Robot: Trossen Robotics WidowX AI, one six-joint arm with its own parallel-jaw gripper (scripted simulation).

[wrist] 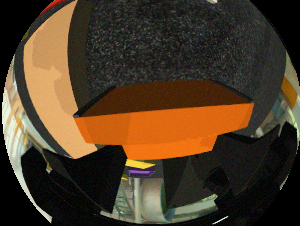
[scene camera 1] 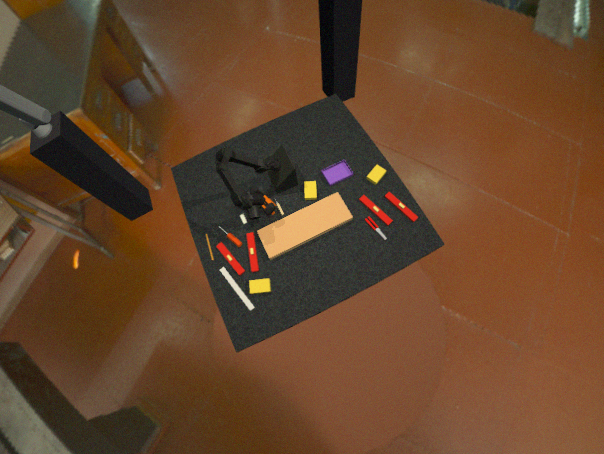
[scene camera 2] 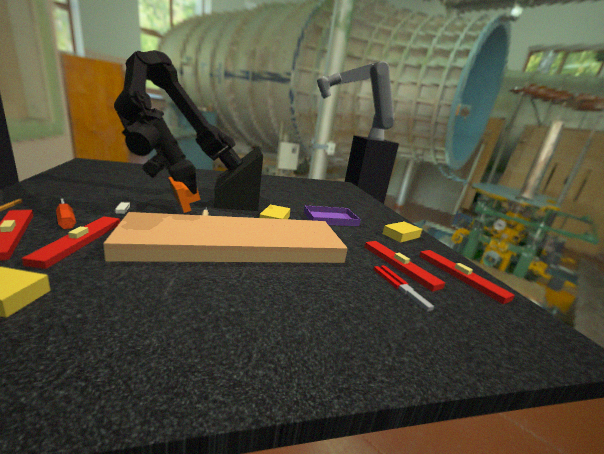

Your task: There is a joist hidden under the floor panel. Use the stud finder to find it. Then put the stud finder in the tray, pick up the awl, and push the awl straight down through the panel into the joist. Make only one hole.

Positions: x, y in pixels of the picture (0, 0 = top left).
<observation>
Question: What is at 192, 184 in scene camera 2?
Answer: My gripper.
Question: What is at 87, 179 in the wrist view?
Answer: My gripper.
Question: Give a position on an orange stud finder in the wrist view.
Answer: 152, 120
</observation>
